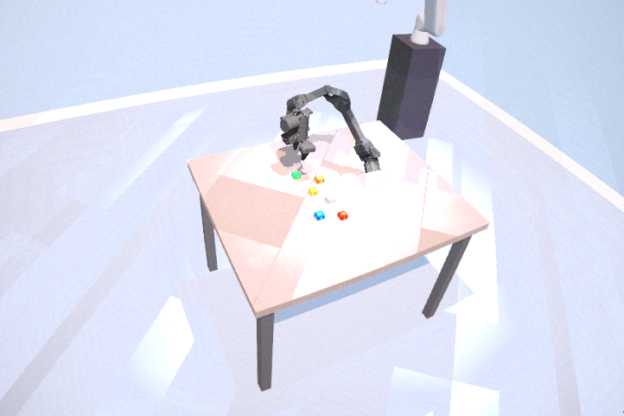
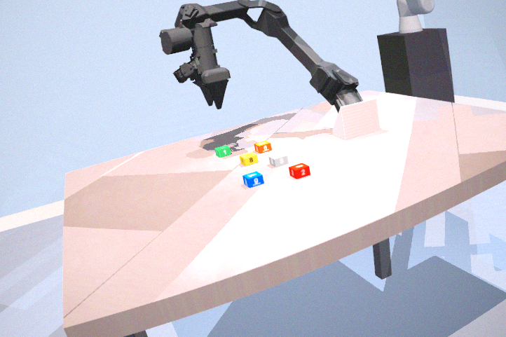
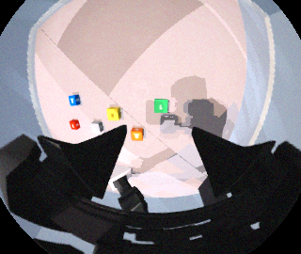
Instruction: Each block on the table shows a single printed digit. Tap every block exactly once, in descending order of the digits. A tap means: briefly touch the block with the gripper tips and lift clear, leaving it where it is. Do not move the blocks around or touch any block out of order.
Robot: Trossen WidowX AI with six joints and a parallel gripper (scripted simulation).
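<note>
My gripper tip is now 10 mm past the blue block, 270 mm to the right of it and 120 mm above it. Also, from my gripper tip: orange block 90 mm behind, 50 mm to the left, 120 mm below; green block 10 mm to the right, 120 mm below; yellow block 40 mm behind, 120 mm to the left, 120 mm below.
</note>
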